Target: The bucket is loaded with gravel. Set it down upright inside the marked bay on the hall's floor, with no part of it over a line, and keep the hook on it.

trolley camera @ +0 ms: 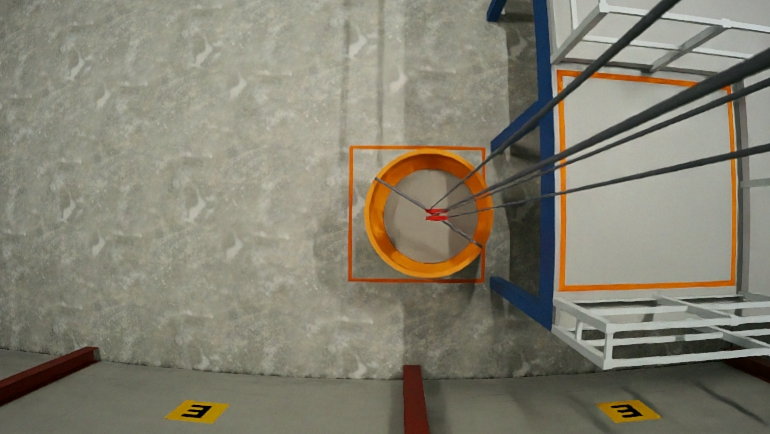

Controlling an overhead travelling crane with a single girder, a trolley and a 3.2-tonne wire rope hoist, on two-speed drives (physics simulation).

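Note:
The orange bucket [374, 221] hangs upright by its thin bail, with a grey fill of gravel [420, 237] inside. The marked bay [350, 215], an orange-red outline on the floor, shows around and beneath it. In this view the bucket sits toward the bay's right side, and its right rim covers part of the right line; a gap shows on the left. The red hook block, my gripper [436, 214], is over the bucket's middle and is shut on the bail. The ropes run up to the right. The bucket's underside and its height above the floor are hidden.
A blue steel frame [546, 215] stands close to the right of the bay. Beyond it is a pale platform [647, 183] with an orange outline and white railings [606, 345]. Dark red beams [415, 398] and yellow marker plates [197, 411] lie along the bottom.

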